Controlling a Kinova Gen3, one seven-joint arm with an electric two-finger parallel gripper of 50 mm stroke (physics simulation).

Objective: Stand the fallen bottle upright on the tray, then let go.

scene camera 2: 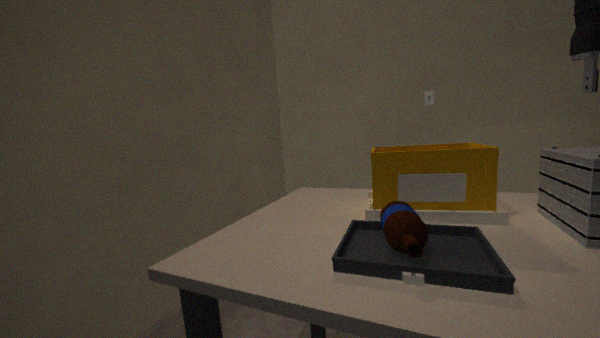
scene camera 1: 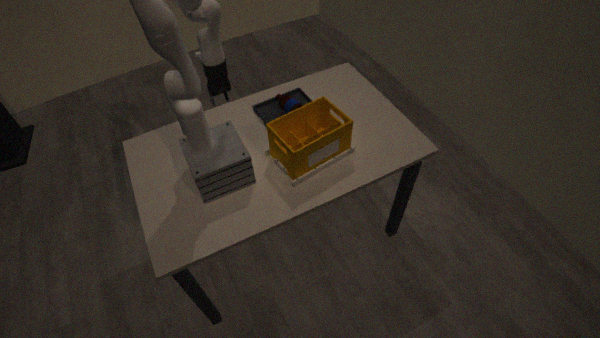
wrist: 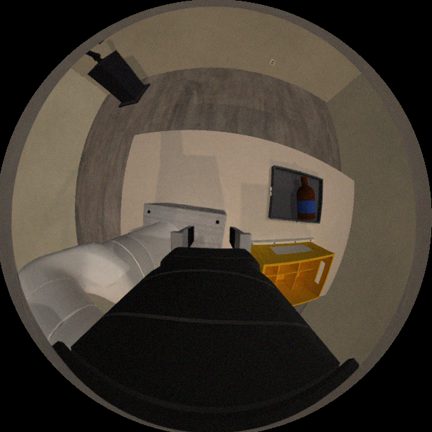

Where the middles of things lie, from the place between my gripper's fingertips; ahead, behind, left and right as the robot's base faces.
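Scene:
I see the brown bottle (scene camera 2: 405, 232) a long way ahead of my hand. The bottle is also some way below my hand and a good bit to the left of it.

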